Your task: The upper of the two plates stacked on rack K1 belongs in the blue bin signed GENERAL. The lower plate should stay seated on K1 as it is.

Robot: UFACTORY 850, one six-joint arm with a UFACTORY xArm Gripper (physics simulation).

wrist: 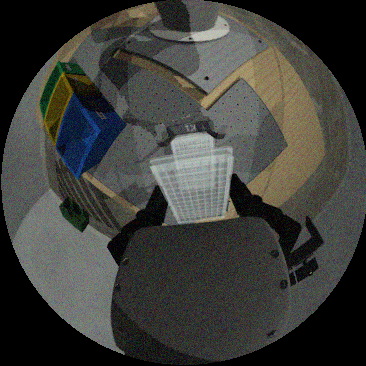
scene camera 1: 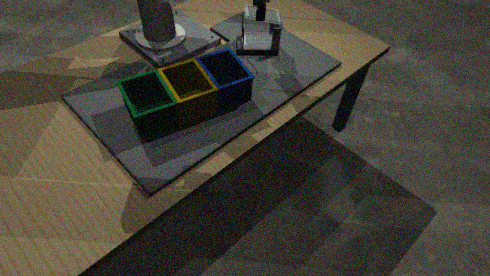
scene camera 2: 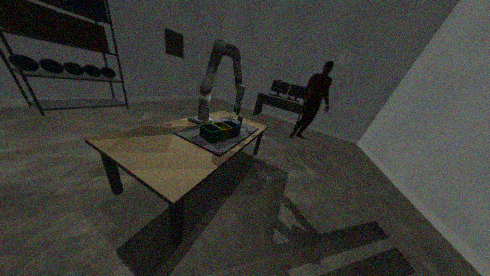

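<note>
My gripper (scene camera 1: pixel 260 16) (wrist: pixel 196 188) is shut on the upper plate (wrist: pixel 195 175), a clear, gridded plate held raised above rack K1 (scene camera 1: pixel 257 52) (wrist: pixel 190 128). The lower plate (scene camera 1: pixel 257 41) (wrist: pixel 192 144) sits in the rack, below the held plate and apart from it; the held plate hides part of it in the wrist view. The blue bin (scene camera 1: pixel 237 96) (scene camera 2: pixel 233 131) (wrist: pixel 75 135) stands beside the rack, at the blue end of the bin row. Its small label shows in the wrist view but is too blurred to read. The gripper is small and dark in the second scene view.
The yellow bin (scene camera 1: pixel 198 105) (wrist: pixel 59 104) and the green bin (scene camera 1: pixel 159 123) (wrist: pixel 52 91) adjoin the blue one in a row on the grey board (scene camera 1: pixel 295 55). The arm's base plate (scene camera 1: pixel 195 44) is behind the bins. A person (scene camera 2: pixel 314 95) stands beyond the table (scene camera 2: pixel 150 155).
</note>
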